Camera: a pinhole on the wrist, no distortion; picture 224 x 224 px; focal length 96.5 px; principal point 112.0 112.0 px. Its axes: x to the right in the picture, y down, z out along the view. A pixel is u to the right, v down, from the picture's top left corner.
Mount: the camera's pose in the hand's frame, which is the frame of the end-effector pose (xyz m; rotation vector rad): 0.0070 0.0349 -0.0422 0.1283 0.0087 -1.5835
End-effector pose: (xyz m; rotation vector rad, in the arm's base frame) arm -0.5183 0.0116 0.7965 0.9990 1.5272 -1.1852
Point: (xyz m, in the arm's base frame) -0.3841 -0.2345 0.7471
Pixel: 87 117
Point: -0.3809 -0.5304 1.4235
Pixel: 131 9
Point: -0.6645 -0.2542 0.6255
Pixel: 165 179
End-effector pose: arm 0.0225 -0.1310 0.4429 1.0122 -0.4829 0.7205
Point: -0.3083 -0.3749 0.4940
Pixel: 55 31
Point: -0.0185 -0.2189 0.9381
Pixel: 20 203
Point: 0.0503 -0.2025 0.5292
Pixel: 122 151
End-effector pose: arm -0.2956 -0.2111 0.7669 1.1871 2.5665 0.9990
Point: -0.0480 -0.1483 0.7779
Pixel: 8 39
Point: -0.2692 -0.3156 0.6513
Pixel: outside the picture
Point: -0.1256 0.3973 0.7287
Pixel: 20 195
